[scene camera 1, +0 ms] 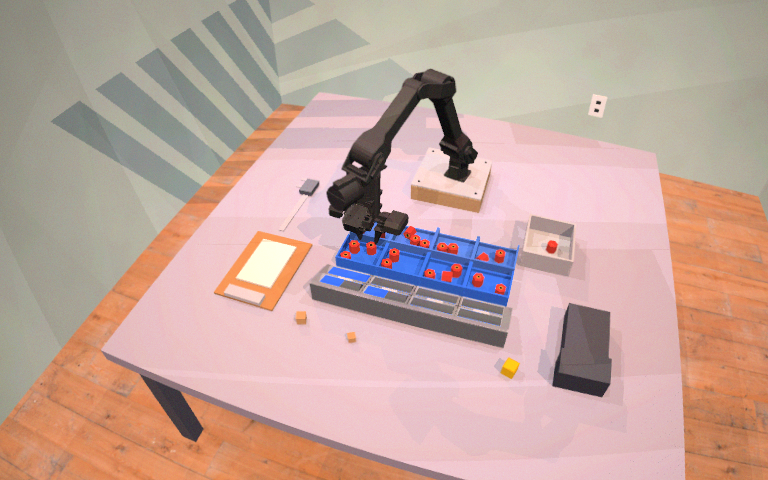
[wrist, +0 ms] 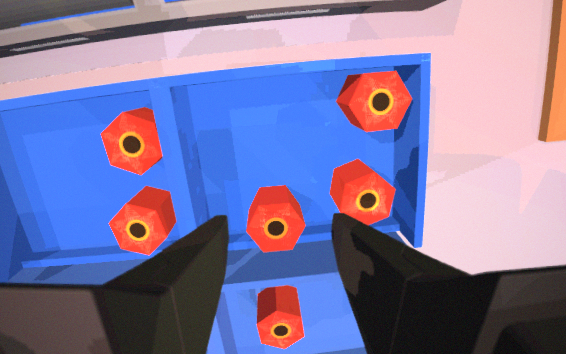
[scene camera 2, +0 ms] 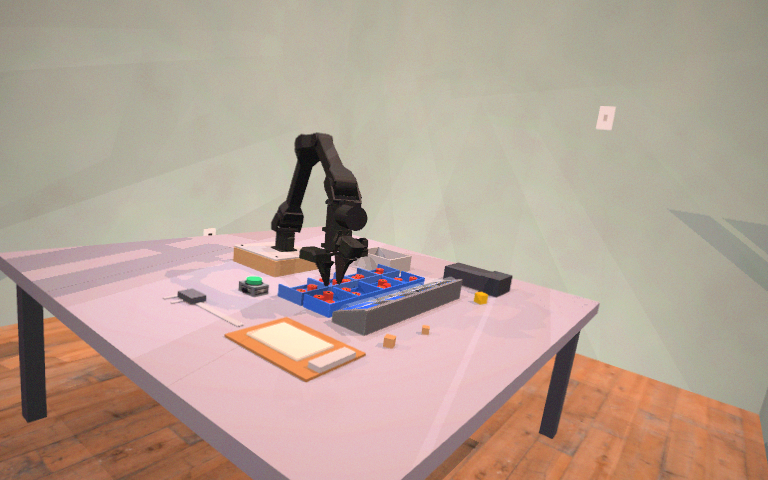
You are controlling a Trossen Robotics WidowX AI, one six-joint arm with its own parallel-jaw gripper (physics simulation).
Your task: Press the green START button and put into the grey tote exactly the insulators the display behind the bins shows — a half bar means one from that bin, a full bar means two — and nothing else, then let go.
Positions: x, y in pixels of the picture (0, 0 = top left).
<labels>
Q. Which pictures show the gripper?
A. Scene camera 1, the wrist view and scene camera 2: all of them.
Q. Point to a black box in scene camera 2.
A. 493, 283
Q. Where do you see a grey display bar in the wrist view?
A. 113, 27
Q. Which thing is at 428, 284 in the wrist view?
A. The gripper.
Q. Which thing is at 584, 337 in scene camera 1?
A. A black box.
</labels>
